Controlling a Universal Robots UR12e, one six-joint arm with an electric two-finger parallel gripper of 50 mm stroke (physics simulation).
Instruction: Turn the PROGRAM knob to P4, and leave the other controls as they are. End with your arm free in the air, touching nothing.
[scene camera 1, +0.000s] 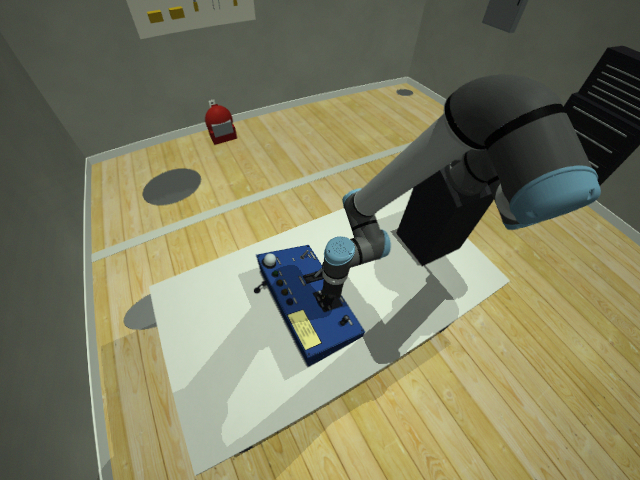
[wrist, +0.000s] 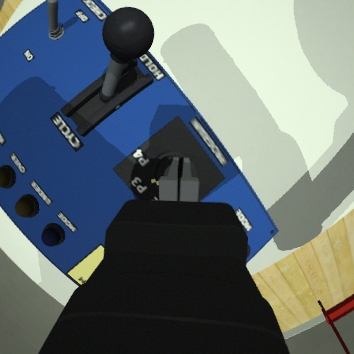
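Observation:
The blue control panel (scene camera 1: 330, 335) (wrist: 95, 175) lies on the white table. The PROGRAM knob (wrist: 162, 171) is black and round, on a dark square plate (wrist: 177, 131); the fingers hide much of it in the wrist view. Its yellow pointer mark (wrist: 155, 181) shows left of the fingers, beside the P3 label (wrist: 139, 186) and turned towards it. The P4 label (wrist: 141, 157) is further up the dial. My gripper (scene camera 1: 325, 305) (wrist: 180, 167) is shut, fingers together and nothing between them, over the knob. Whether the fingertips touch the knob I cannot tell.
A lever with a black ball (wrist: 128, 32) stands beside the dial, between HOLD and CYCLE. A toggle switch (wrist: 53, 19) stands beyond it. Several round buttons (wrist: 27, 206) line the other side. A white ball (scene camera 1: 269, 259) tops the panel's far corner; a black side lever (scene camera 1: 256, 290) sticks out.

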